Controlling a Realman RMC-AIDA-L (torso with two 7-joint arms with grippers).
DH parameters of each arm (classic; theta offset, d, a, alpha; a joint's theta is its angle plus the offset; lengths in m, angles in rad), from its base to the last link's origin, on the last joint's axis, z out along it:
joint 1: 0 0.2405 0 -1.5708
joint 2: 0 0 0 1.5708
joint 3: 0 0.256 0 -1.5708
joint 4: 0 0 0 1.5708
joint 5: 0 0.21 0 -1.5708
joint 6: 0 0 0 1.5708
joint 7: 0 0.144 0 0
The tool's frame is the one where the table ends.
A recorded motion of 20 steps. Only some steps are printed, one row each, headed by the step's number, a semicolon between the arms.
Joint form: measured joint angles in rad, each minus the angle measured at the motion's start. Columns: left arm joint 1, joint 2, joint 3, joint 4, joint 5, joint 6, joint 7; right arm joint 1, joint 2, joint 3, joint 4, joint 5, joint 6, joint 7.
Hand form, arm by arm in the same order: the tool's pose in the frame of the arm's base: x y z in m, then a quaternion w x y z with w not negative. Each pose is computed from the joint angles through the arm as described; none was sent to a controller.
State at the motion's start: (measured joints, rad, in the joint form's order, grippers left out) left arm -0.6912 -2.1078 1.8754 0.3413 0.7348 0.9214 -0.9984; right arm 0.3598 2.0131 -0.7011 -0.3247 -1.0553 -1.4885 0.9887
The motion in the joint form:
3: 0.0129 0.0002 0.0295 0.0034 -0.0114 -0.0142 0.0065; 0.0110 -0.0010 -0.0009 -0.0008 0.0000 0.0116 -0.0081
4: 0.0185 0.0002 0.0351 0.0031 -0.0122 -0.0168 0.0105; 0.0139 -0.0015 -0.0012 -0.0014 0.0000 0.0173 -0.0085
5: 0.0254 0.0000 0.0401 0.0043 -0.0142 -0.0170 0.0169; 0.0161 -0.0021 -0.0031 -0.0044 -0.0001 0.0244 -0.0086
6: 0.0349 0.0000 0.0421 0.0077 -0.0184 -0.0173 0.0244; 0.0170 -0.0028 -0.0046 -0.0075 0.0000 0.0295 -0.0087
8: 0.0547 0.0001 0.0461 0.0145 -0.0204 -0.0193 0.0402; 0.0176 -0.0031 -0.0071 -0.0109 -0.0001 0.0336 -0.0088
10: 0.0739 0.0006 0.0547 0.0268 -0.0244 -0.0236 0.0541; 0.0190 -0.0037 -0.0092 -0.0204 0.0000 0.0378 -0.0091
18: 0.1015 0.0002 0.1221 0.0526 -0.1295 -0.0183 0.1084; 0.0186 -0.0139 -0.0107 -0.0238 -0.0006 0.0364 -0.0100
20: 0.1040 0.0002 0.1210 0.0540 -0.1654 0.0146 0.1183; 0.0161 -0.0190 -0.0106 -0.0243 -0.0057 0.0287 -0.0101
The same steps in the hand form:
3: -0.1965 0.3463 -0.1314 0.16657 -0.94161 -0.17287 -0.23610; 0.3183 0.3218 0.0731 0.44222 -0.71464 0.23821 0.48681
4: -0.1989 0.3446 -0.1321 0.16692 -0.94224 -0.17318 -0.23309; 0.3180 0.3232 0.0732 0.44301 -0.71499 0.23845 0.48546
5: -0.2009 0.3427 -0.1327 0.16711 -0.94266 -0.17258 -0.23170; 0.3178 0.3247 0.0736 0.44393 -0.71593 0.23829 0.48330
6: -0.2029 0.3410 -0.1326 0.16911 -0.94208 -0.17316 -0.23218; 0.3178 0.3256 0.0741 0.44495 -0.71664 0.23787 0.48152
8: -0.2078 0.3372 -0.1329 0.17258 -0.94198 -0.17267 -0.23040; 0.3176 0.3264 0.0743 0.44533 -0.71771 0.23718 0.47991
10: -0.2112 0.3335 -0.1333 0.17517 -0.94211 -0.17079 -0.22928; 0.3166 0.3280 0.0760 0.44662 -0.71930 0.23319 0.47829
18: -0.2077 0.3267 -0.1351 0.17895 -0.93717 -0.16618 -0.24916; 0.3176 0.3287 0.0805 0.44876 -0.72184 0.22788 0.47501
20: -0.2026 0.3269 -0.1319 0.17815 -0.93081 -0.16784 -0.27144; 0.3181 0.3276 0.0822 0.44750 -0.72439 0.22459 0.47387

